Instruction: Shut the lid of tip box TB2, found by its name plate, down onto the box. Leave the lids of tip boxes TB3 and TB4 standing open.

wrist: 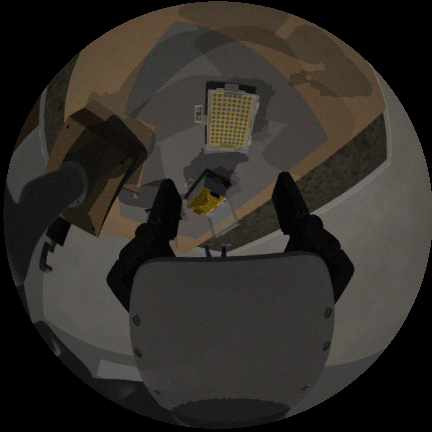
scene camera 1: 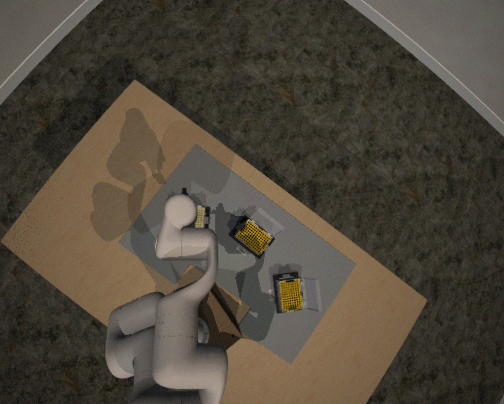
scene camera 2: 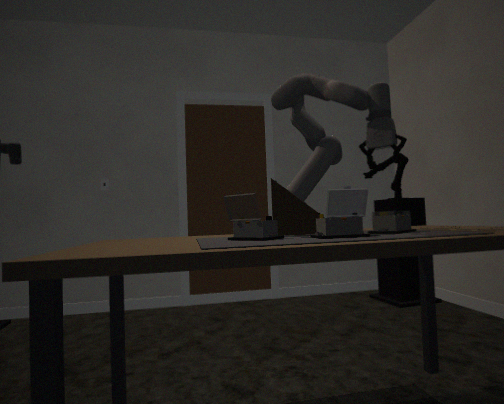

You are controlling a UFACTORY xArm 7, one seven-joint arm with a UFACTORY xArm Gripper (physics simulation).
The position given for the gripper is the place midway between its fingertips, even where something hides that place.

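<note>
You'd find the gripper at [scene camera 2: 383, 164] and again at [wrist: 225, 185], and there's a grey mat [scene camera 1: 208, 182], which the wrist view has too, at [wrist: 172, 77].
</note>
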